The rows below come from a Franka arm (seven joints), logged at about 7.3 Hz.
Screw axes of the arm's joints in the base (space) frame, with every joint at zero. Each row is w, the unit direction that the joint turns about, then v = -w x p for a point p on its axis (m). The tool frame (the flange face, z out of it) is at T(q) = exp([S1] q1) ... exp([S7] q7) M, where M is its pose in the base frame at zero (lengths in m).
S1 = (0, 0, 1, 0, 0, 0)
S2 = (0, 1, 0, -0.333, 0, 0)
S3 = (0, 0, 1, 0, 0, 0)
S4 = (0, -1, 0, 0.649, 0, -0.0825)
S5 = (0, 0, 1, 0, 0, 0)
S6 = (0, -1, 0, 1.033, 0, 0)
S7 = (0, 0, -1, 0, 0.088, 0)
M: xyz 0.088 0 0.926 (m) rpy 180 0 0 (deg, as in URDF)
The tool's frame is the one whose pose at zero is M.
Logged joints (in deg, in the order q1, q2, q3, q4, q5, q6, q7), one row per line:
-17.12, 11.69, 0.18, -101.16, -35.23, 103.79, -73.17
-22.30, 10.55, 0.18, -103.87, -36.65, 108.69, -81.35
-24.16, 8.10, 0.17, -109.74, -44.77, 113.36, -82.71
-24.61, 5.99, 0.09, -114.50, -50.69, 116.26, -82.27
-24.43, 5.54, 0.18, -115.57, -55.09, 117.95, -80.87
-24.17, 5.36, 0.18, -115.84, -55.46, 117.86, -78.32
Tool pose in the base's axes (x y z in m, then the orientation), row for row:
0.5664, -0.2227, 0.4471, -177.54, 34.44, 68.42
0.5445, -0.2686, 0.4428, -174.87, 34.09, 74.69
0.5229, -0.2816, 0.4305, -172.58, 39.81, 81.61
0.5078, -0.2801, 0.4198, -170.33, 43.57, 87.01
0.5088, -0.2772, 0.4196, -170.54, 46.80, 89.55
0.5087, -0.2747, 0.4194, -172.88, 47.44, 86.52
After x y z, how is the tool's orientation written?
As angles about the fixed x, y, z axes (roll, pitch, yaw), in degrees.
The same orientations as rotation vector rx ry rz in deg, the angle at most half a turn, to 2 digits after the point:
130.62, 87.54, -42.20
126.75, 93.99, -42.75
117.58, 96.79, -48.18
111.07, 98.50, -51.65
106.26, 98.14, -52.83
107.38, 95.65, -52.13

